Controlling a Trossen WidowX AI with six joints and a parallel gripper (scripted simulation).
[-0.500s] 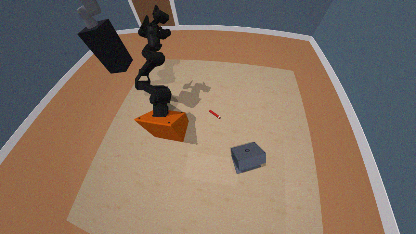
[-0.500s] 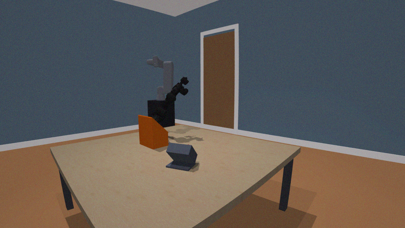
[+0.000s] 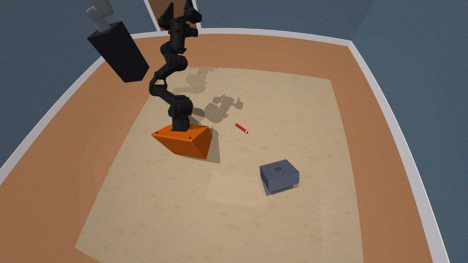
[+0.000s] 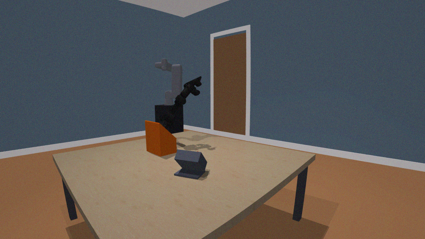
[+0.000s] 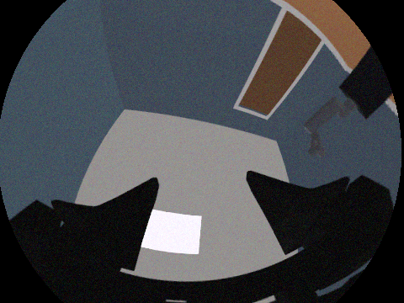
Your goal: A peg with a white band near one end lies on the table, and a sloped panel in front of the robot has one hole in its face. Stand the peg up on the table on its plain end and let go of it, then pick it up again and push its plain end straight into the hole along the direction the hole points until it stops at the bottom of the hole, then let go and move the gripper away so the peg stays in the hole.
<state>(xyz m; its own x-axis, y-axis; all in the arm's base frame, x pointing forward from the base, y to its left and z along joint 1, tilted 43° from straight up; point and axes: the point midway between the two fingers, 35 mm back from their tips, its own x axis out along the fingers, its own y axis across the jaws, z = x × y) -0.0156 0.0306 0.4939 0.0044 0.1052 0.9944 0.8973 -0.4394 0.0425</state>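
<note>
My gripper tip is 250 mm short of the red peg, 300 mm to the left of it and 520 mm above it. The rest, counted from my gripper tip: grey sloped panel: 390 mm ahead, 550 mm to the right, 460 mm below.
</note>
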